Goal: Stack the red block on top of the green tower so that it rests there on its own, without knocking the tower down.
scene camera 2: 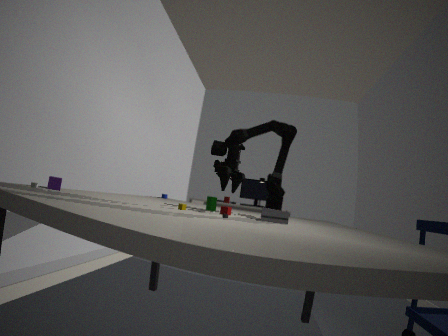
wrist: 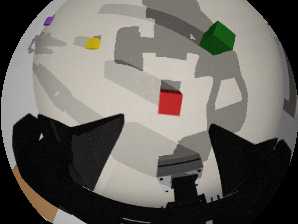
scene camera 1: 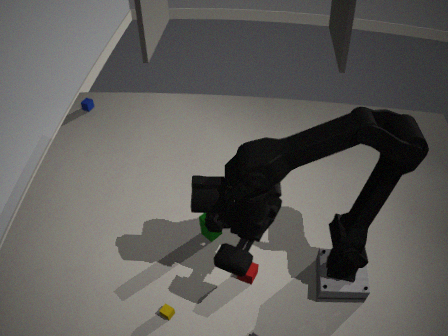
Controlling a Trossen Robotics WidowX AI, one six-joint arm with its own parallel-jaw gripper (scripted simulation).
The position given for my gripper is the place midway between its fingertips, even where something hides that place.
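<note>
My gripper (scene camera 1: pixel 247 254) is open, with nothing held in it, and you'd find the gripper in the wrist view as well (wrist: pixel 169 123).
</note>
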